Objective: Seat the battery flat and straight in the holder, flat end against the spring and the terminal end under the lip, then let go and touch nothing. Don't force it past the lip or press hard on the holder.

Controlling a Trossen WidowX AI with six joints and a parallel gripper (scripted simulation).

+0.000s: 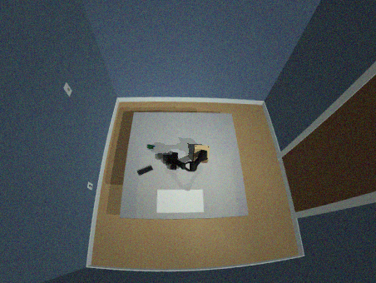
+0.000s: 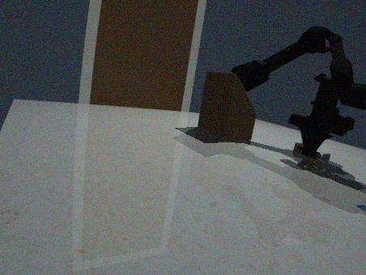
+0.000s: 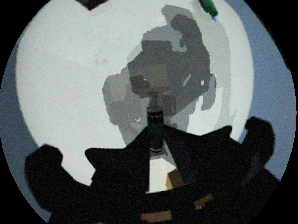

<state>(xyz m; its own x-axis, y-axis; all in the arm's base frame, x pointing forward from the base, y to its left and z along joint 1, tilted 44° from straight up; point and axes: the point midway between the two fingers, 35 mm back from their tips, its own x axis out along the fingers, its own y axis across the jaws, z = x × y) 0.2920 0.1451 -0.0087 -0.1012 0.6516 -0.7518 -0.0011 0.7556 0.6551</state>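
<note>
The battery is 1 cm above my gripper tip. From my gripper tip the other things lie so: dark flat object: 31 cm ahead, 12 cm to the left, 1 cm above.
</note>
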